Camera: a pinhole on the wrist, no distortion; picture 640 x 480 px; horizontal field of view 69.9 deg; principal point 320.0 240.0 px. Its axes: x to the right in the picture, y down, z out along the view. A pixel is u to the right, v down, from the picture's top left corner.
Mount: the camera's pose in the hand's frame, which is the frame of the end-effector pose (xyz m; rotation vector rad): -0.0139 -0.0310 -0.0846 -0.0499 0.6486 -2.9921
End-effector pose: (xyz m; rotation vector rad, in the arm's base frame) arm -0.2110 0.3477 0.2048 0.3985 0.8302 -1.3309
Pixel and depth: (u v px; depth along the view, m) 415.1 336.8 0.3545
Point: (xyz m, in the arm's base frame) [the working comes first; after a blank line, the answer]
In the camera's frame: 0.0736 0.0749 0.3545

-0.3892 0.1919 0.4384
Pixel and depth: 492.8 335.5 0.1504
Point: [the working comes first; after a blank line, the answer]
In the camera's frame: 0.0568 0.0314 0.1504

-0.3203 0.3333 0.3002
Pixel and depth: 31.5 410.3 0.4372
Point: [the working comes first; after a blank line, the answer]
In the camera's frame: -0.2755 0.1626 0.4372

-0.4536 -0.0971 0.2177
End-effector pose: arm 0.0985 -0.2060 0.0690 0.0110 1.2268 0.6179
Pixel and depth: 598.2 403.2 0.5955
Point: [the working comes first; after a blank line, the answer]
In the camera's frame: 0.3618 0.2123 0.5955

0.5804 -0.6538 0.3264
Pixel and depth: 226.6 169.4 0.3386
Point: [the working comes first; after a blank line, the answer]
In the camera's frame: -0.0691 -0.0522 0.3386

0.3773 -0.1970 0.0586
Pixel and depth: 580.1 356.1 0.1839
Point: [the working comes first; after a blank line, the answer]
In the camera's frame: 0.1045 0.0466 0.1839

0.2036 -0.3650 0.1323
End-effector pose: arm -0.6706 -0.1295 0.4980 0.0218 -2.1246 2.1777
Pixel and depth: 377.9 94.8 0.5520
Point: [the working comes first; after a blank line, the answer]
In the camera's frame: 0.0698 -0.1751 0.5520

-0.6223 -0.6216 0.6110
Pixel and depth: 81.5 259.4 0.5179
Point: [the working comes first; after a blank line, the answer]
In the camera's frame: -0.2698 0.0219 0.5179

-0.9533 -0.4797 0.7711
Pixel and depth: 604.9 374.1 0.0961
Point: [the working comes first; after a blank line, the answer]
In the camera's frame: 0.0598 0.0281 0.0961

-0.5955 -0.1234 0.5933
